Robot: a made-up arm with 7 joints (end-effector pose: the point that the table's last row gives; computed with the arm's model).
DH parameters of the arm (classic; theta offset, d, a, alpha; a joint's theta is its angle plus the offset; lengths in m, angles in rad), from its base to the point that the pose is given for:
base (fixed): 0 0 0 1.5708
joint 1: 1.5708 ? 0 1.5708
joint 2: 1.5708 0 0 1.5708
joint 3: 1.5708 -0.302 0 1.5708
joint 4: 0 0 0 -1.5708
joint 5: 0 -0.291 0 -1.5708
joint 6: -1.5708 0 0 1.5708
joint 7: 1.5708 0 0 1.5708
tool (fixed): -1.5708 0 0 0
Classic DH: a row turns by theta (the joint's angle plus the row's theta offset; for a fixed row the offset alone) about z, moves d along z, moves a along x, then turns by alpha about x.
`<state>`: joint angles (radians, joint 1 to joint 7).
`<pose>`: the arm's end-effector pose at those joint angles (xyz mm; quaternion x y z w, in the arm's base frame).
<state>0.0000 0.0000 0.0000 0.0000 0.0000 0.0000 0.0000</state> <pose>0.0 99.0 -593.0 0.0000 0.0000 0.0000 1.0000</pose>
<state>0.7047 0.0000 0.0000 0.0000 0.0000 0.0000 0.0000</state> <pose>384.2 99.0 -451.7 0.0000 -0.3451 0.0000 0.9386</pose>
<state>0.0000 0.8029 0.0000 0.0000 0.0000 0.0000 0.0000</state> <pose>0.0 525.6 -411.9 0.3908 0.0000 0.0000 0.9205</pose>
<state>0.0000 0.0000 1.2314 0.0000 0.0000 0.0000 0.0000</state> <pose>0.0 99.0 -593.0 0.0000 0.0000 0.5775 0.8164</pose>
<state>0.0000 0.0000 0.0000 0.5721 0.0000 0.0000 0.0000</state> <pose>157.6 99.0 -546.7 0.0000 -0.2822 0.0000 0.9594</pose>
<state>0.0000 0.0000 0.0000 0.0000 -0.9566 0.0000 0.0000</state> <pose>0.0 99.0 -593.0 0.0000 0.0000 -0.4603 0.8878</pose>
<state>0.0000 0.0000 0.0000 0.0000 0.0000 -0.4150 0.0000</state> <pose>0.0 99.0 -593.0 0.0000 -0.2060 0.0000 0.9785</pose>
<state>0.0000 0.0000 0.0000 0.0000 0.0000 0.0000 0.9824</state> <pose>0.0 99.0 -593.0 -0.4717 0.0000 0.0000 0.8818</pose>
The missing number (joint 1, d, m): -0.099
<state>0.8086 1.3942 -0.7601 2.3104 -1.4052 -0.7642 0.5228</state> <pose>226.5 177.2 -0.8 -0.4373 0.0571 0.8668 0.2327</pose>
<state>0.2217 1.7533 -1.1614 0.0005 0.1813 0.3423 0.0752</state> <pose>-23.6 682.2 104.9 0.7142 0.3985 -0.0857 0.5690</pose>
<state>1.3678 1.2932 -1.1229 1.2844 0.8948 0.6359 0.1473</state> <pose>364.5 399.5 48.4 0.2035 -0.5158 -0.1180 0.8238</pose>
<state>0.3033 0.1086 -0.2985 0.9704 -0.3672 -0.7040 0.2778</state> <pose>359.8 79.4 -381.3 -0.0734 -0.7444 -0.4270 0.5081</pose>
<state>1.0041 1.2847 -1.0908 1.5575 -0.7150 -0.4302 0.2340</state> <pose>353.9 319.6 -65.9 0.3722 -0.3535 -0.8276 0.2272</pose>
